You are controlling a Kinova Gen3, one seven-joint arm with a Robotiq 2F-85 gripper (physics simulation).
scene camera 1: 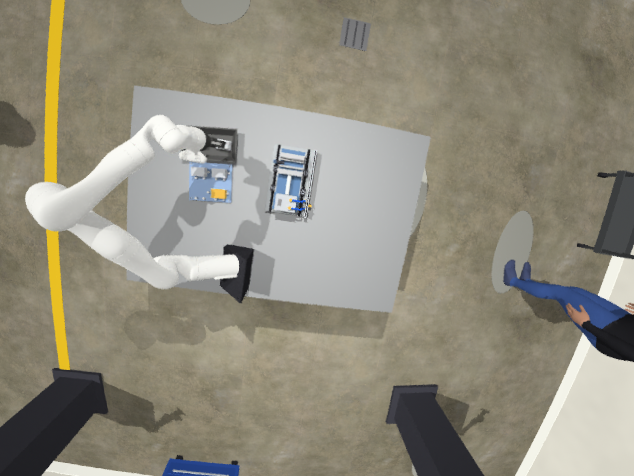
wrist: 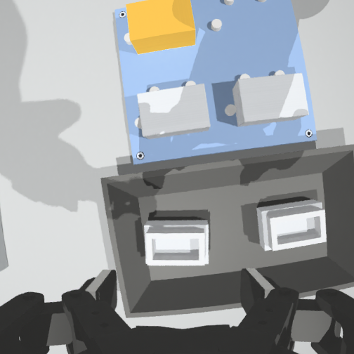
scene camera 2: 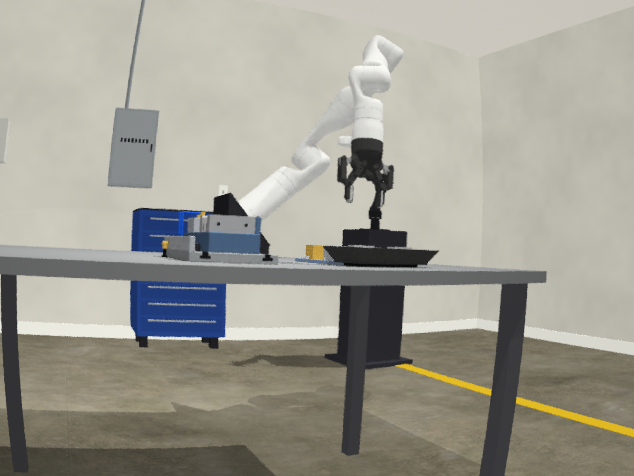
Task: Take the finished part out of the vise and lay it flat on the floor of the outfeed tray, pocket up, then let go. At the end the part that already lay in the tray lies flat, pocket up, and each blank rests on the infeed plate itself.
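Frame: origin at the arm's base, x ahead, y left, z up, level; metres.
Where they show: gripper, between the fingertips: (scene camera 1: 213, 142) (scene camera 2: 364, 204); arm's base, origin of its link: (scene camera 1: 233, 265).
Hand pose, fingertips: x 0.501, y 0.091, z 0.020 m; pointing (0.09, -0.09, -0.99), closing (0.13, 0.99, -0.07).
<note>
Each offset is from my fingertips to the centre of the thing. "pt": to the spot under its first point.
My gripper (scene camera 2: 365, 198) (wrist: 178, 286) is open and empty, above the outfeed tray (scene camera 1: 234, 147) (scene camera 2: 381, 255) (wrist: 200, 295). Two light grey parts lie apart inside the tray in the wrist view: the left part (wrist: 177, 261) and the right part (wrist: 300, 243). Both look flat on its floor, pockets up. The arm hides part of the tray in scene camera 1. Two grey blanks, the left blank (wrist: 172, 110) and the right blank (wrist: 272, 100), sit flat among pins on the blue infeed plate @[dx -0.158, dy +0.050, dz -0.136 m] (wrist: 250, 50) (scene camera 1: 199, 188). The vise @[dx -0.125, dy -0.309, dz -0.090 m] (scene camera 1: 288, 184) (scene camera 2: 227, 241) stands apart from the tray.
An orange block @[dx -0.204, dy +0.004, dz -0.114 m] (scene camera 1: 219, 193) (scene camera 2: 313, 251) (wrist: 160, 27) sits on the infeed plate, which lies close beside the tray. Upright pins stand on the plate. The arm's black pedestal (scene camera 1: 244, 271) stands near the table's edge. Blue and orange fittings @[pt dx -0.223, dy -0.348, dz -0.079 m] (scene camera 1: 297, 204) are at one end of the vise.
</note>
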